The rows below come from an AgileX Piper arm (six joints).
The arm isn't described. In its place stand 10 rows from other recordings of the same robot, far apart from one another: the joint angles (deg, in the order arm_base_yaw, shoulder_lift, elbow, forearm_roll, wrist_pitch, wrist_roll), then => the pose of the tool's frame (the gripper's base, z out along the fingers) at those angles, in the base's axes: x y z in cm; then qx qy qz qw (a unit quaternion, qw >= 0).
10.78, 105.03, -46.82, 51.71, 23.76, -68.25 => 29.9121 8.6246 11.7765 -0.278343 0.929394 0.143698 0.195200
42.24, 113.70, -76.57, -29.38, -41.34, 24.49 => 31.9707 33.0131 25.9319 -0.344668 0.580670 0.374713 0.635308
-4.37, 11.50, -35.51, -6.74, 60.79, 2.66 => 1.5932 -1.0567 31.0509 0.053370 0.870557 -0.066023 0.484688
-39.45, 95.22, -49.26, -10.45, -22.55, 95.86 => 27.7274 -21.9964 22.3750 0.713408 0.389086 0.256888 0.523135
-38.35, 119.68, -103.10, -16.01, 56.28, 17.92 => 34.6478 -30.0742 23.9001 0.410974 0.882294 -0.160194 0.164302
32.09, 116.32, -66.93, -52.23, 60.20, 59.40 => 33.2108 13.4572 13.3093 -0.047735 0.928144 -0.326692 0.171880
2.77, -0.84, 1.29, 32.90, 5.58, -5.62 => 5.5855 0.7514 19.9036 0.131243 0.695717 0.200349 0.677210
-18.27, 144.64, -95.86, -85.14, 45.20, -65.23 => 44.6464 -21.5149 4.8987 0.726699 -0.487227 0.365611 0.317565
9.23, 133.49, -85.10, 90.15, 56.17, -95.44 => 43.8597 14.7857 11.0350 -0.287081 0.779765 0.444156 0.335077
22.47, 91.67, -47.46, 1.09, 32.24, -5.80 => 26.2047 10.9382 17.6395 -0.234098 0.958746 0.029596 0.158519
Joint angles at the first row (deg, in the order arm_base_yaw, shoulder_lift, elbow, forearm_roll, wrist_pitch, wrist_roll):
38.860, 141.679, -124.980, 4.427, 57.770, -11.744
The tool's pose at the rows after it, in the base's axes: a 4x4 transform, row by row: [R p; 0 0 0 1], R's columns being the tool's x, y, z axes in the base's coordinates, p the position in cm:
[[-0.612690 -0.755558 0.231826 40.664], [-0.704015 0.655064 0.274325 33.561], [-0.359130 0.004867 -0.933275 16.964], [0 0 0 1]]
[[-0.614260 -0.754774 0.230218 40.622], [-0.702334 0.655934 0.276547 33.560], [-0.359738 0.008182 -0.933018 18.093], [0 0 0 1]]
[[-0.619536 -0.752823 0.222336 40.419], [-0.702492 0.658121 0.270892 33.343], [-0.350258 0.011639 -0.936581 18.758], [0 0 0 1]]
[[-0.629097 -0.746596 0.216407 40.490], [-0.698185 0.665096 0.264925 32.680], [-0.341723 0.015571 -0.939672 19.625], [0 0 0 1]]
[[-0.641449 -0.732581 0.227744 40.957], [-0.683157 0.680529 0.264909 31.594], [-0.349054 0.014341 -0.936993 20.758], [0 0 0 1]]
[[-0.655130 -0.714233 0.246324 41.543], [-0.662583 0.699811 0.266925 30.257], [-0.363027 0.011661 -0.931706 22.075], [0 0 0 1]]
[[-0.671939 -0.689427 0.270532 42.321], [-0.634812 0.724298 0.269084 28.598], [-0.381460 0.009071 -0.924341 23.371], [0 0 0 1]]
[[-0.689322 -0.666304 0.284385 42.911], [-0.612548 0.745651 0.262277 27.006], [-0.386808 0.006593 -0.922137 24.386], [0 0 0 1]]
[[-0.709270 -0.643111 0.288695 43.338], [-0.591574 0.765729 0.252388 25.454], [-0.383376 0.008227 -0.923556 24.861], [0 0 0 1]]
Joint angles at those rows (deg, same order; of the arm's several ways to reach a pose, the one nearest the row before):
38.860, 141.056, -127.426, 4.481, 60.742, -11.643
38.860, 140.754, -129.399, 4.564, 63.003, -11.392
38.806, 139.947, -129.404, 4.564, 64.409, -11.158
38.160, 138.904, -129.404, 4.684, 66.010, -11.157
36.889, 137.603, -129.407, 4.689, 66.863, -11.158
35.301, 136.103, -129.410, 4.688, 67.499, -11.157
33.267, 134.630, -129.404, 4.744, 67.821, -11.157
31.406, 133.401, -129.351, 4.660, 68.647, -11.143
29.632, 132.106, -128.034, 4.714, 68.853, -11.143

